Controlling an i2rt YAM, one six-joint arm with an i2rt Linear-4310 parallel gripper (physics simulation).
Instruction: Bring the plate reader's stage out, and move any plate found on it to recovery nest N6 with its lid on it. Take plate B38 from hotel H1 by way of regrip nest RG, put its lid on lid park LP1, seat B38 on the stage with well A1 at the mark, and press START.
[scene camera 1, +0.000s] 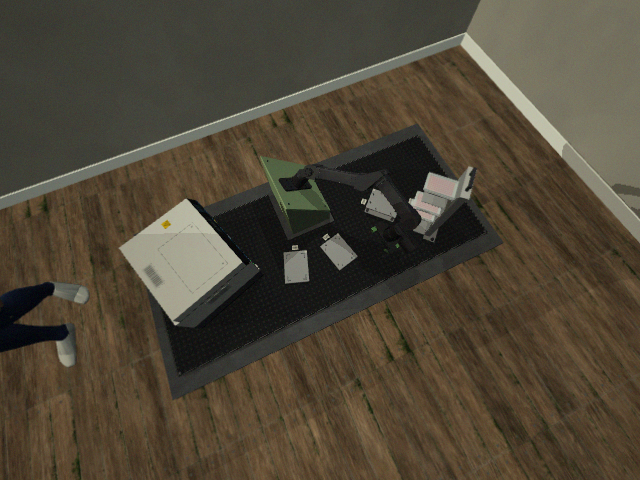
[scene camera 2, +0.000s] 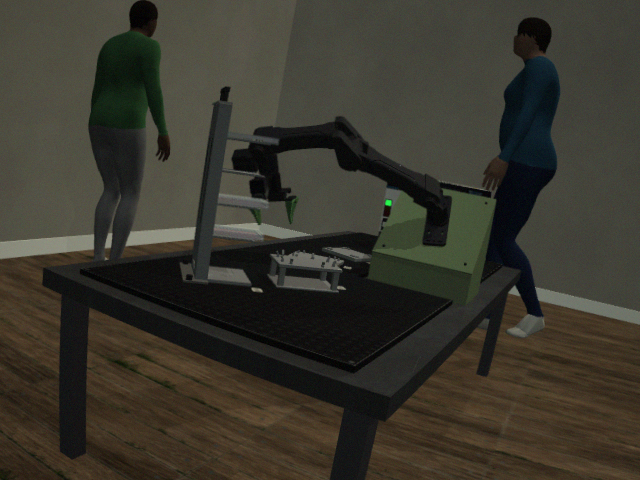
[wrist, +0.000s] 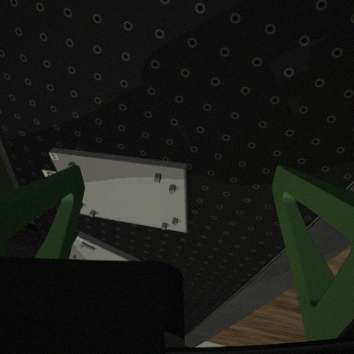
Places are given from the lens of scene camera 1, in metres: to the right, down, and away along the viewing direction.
LP1 lid pad (scene camera 1: 338, 251): 0.10, 0.06, 1.44
